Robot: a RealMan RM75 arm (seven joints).
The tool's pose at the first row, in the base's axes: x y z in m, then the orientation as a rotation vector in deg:
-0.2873, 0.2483, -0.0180, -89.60, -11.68, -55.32
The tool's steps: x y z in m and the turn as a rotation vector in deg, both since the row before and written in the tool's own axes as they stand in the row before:
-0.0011, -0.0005, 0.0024, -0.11, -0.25, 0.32
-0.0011, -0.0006, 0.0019, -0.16, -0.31, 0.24
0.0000, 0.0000, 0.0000, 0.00, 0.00, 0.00
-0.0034, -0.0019, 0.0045, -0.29, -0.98, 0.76
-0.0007, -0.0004, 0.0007, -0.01, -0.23, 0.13
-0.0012, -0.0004, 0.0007, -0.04, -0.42, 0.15
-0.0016, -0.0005, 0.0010, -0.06, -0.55, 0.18
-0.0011, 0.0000, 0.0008, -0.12, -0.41, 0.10
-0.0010, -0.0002, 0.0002, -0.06, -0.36, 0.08
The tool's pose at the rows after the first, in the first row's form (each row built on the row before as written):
-0.2872, 0.2510, -0.0182, -89.82, -11.55, -54.91
-0.2874, 0.2533, -0.0184, -90.12, -11.50, -54.52
-0.2874, 0.2533, -0.0184, -90.12, -11.50, -54.52
-0.2887, 0.2591, -0.0190, -90.85, -11.45, -53.24
-0.2891, 0.2601, -0.0191, -90.97, -11.50, -52.96
-0.2898, 0.2613, -0.0195, -91.21, -11.66, -52.53
-0.2907, 0.2629, -0.0201, -91.53, -11.87, -51.98
-0.2911, 0.2640, -0.0208, -91.84, -12.03, -51.61
-0.2918, 0.2646, -0.0213, -92.07, -12.19, -51.28

